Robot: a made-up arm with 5 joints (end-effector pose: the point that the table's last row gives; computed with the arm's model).
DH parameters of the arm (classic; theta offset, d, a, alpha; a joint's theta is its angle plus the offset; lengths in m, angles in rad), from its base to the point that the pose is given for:
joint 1: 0 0.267 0 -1.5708
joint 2: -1.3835 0 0.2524 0
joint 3: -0.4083 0 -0.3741 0
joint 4: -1.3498 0 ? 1.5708
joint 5: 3.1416 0.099 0 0
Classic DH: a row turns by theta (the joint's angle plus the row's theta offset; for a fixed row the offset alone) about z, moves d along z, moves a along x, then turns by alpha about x.
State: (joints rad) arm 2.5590 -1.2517 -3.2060 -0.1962 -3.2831
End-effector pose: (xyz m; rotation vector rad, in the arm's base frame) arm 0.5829 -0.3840 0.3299 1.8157 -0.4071 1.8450
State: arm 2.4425 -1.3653 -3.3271 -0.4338 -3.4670
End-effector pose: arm 0.5044 -0.4241 0.1777 2.2194 -0.4196 1.2857
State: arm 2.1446 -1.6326 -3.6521 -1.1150 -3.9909
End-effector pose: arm 0.2301 -0.3560 -0.0573 -3.0385 0.2248 0.1072
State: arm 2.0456 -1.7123 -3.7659 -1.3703 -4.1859
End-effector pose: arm 0.1552 -0.3019 -0.0754 -2.6210 0.0678 0.3655
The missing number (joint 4, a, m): -0.078
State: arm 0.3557 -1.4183 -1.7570 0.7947 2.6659
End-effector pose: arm -0.3004 -0.1116 0.8386 -0.3075 0.6966 -0.1141
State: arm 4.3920 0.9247 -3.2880 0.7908 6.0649
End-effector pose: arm -0.1647 -0.4964 0.7744 1.0906 -1.2080 0.8045
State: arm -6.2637 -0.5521 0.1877 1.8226 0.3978
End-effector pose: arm 0.0270 0.0005 0.1024 2.1186 -0.4056 -1.8851
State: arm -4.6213 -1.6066 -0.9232 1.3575 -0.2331
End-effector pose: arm -0.0013 0.0144 0.6845 -1.2522 -1.7417 -1.0761
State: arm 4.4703 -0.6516 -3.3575 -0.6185 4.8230
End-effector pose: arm 0.1318 0.5337 0.5969 -1.4639 0.2609 -0.1063
